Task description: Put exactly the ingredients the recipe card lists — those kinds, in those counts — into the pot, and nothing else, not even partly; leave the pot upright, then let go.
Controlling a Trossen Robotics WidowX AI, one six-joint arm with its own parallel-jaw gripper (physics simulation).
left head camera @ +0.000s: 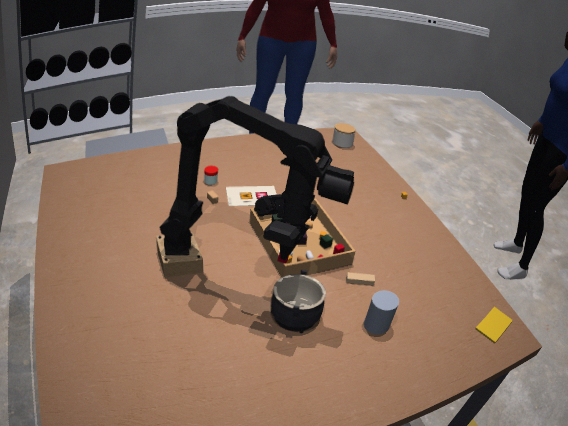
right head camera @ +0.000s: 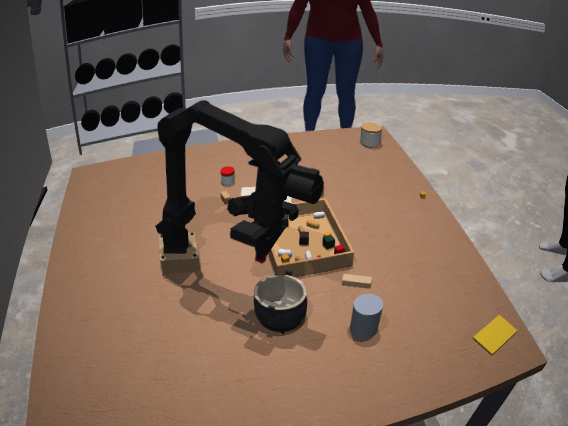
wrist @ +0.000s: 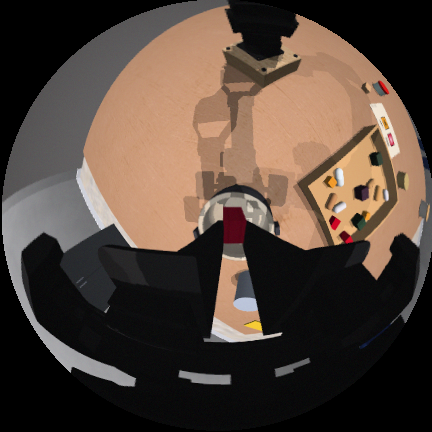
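Seen in the pictures: gripper, between the fingertips: (left head camera: 284, 257) (right head camera: 262, 257) (wrist: 231, 225); arm's base, origin of its link: (left head camera: 176, 246) (right head camera: 175, 245) (wrist: 259, 47).
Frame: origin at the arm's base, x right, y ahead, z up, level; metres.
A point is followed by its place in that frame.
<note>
My gripper (left head camera: 283, 256) {y 0.223, x 0.197, z 0.112 m} (right head camera: 261, 255) {y 0.223, x 0.197, z 0.112 m} (wrist: 231, 225) {y 0.223, x 0.197, z 0.112 m} is shut on a dark red block (left head camera: 282, 259) (right head camera: 260, 259) and holds it in the air. In the wrist view the block overlaps the mouth of the black pot (left head camera: 297, 317) {y 0.241, x 0.285, z 0.009 m} (right head camera: 280, 316) {y 0.253, x 0.286, z 0.013 m}, which stands upright; its contents are unclear. The wooden tray (left head camera: 327, 261) {y 0.380, x 0.078, z -0.020 m} (right head camera: 320, 264) {y 0.372, x 0.079, z -0.026 m} holds red blocks (left head camera: 339, 248) {y 0.427, x 0.036, z -0.016 m} (right head camera: 339, 248) {y 0.428, x 0.034, z -0.016 m} (wrist: 334, 222), orange cubes (right head camera: 285, 258) {y 0.288, x 0.041, z -0.029 m} (wrist: 330, 181) {y 0.285, x 0.038, z -0.028 m}, dark green and dark purple blocks, and white and tan pieces. The recipe card (left head camera: 235, 200) {y 0.205, x -0.258, z -0.049 m} (right head camera: 247, 191) {y 0.204, x -0.308, z -0.049 m} (wrist: 378, 112) shows an orange and a red picture; its counts are unreadable.
A blue-grey cylinder (left head camera: 381, 314) {y 0.429, x 0.329, z 0.021 m} (right head camera: 366, 318) {y 0.438, x 0.332, z 0.025 m} and a wooden bar (left head camera: 360, 278) {y 0.454, x 0.142, z -0.035 m} (right head camera: 357, 280) {y 0.458, x 0.143, z -0.035 m} stand and lie near the pot. A red-lidded jar (left head camera: 211, 175) {y 0.142, x -0.354, z -0.016 m} (right head camera: 227, 176) {y 0.143, x -0.354, z -0.017 m}, a lidded tin (left head camera: 344, 136) {y 0.659, x -0.566, z -0.002 m} (right head camera: 371, 135) {y 0.664, x -0.565, z -0.001 m}, a yellow pad (left head camera: 494, 324) {y 0.790, x 0.411, z -0.044 m} (right head camera: 495, 334) {y 0.791, x 0.412, z -0.044 m} and an orange cube (left head camera: 404, 195) {y 0.759, x -0.217, z -0.037 m} (right head camera: 423, 195) {y 0.762, x -0.216, z -0.039 m} are farther off.
</note>
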